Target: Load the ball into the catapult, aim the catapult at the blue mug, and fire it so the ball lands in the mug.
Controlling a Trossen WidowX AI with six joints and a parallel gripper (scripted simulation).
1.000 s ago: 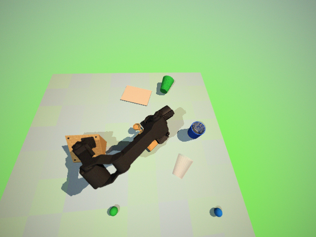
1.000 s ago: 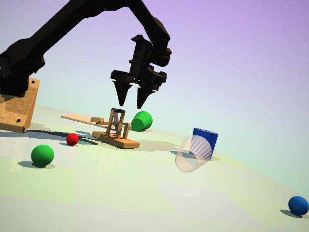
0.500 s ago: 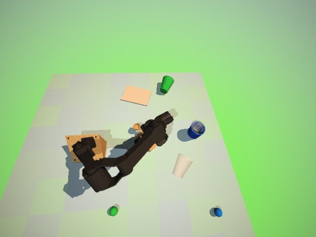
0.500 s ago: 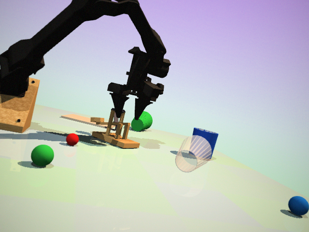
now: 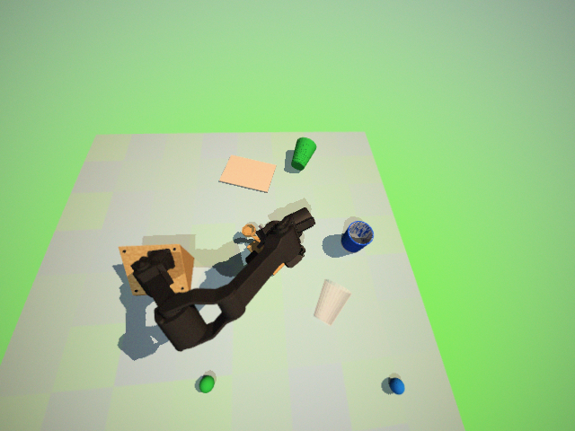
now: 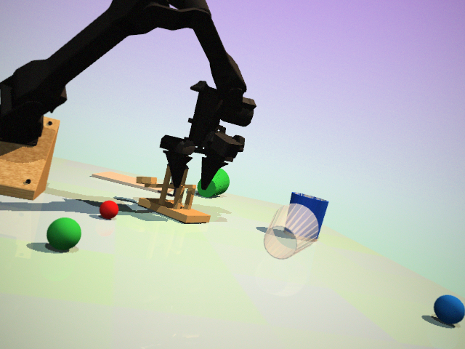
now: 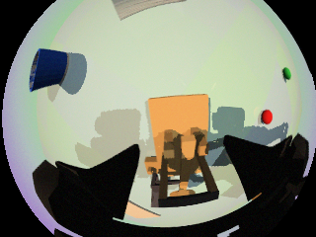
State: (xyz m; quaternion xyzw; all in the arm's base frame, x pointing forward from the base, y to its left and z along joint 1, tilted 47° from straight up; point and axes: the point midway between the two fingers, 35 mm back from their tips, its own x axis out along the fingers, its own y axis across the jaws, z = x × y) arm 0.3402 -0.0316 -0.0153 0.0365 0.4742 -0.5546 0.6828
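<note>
Now: gripper tip 30 mm past the catapult frame, 30 mm to the right of it and 20 mm below it. Round my gripper tip: blue mug: 300 mm ahead, 30 mm to the left, 40 mm below; wooden catapult: 40 mm behind, 60 mm to the left, 10 mm below; red ball: 160 mm behind, 120 mm to the right, 50 mm below.
</note>
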